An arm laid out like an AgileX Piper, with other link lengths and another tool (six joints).
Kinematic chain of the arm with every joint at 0, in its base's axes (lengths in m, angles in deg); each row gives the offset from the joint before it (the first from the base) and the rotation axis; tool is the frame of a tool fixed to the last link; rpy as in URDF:
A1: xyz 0 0 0.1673 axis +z
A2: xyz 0 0 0 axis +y
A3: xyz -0.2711 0 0.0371 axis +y
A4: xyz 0.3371 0 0.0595 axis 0.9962 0 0.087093
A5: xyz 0 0 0 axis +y
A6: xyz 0.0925 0 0.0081 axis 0.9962 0 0.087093
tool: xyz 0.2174 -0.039 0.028 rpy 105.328 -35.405 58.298
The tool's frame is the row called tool.
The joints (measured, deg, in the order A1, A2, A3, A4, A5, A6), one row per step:
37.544 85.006 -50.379 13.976 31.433 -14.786
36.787 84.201 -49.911 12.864 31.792 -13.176
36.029 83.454 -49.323 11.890 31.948 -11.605
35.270 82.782 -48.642 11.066 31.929 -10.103
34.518 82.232 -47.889 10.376 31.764 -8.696
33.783 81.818 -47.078 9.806 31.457 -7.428
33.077 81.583 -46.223 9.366 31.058 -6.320
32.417 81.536 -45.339 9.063 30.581 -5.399
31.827 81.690 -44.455 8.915 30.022 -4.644
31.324 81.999 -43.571 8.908 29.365 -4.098
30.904 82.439 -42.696 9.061 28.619 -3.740
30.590 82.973 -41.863 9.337 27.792 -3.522
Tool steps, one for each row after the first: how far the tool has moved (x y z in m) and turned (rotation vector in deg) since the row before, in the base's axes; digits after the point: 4 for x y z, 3 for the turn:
0.0024 -0.0098 0.0014 -0.235 0.083 -1.527
0.0022 -0.0098 0.0005 -0.154 0.099 -1.612
0.0018 -0.0096 -0.0004 -0.076 0.128 -1.662
0.0014 -0.0094 -0.0016 -0.045 0.187 -1.662
0.0010 -0.0090 -0.0028 -0.040 0.228 -1.602
0.0003 -0.0087 -0.0043 -0.076 0.336 -1.508
-0.0005 -0.0082 -0.0058 -0.120 0.448 -1.375
-0.0012 -0.0074 -0.0071 -0.133 0.560 -1.249
-0.0018 -0.0065 -0.0079 -0.143 0.600 -1.066
-0.0024 -0.0055 -0.0085 -0.120 0.634 -0.920
-0.0027 -0.0044 -0.0086 -0.079 0.613 -0.776

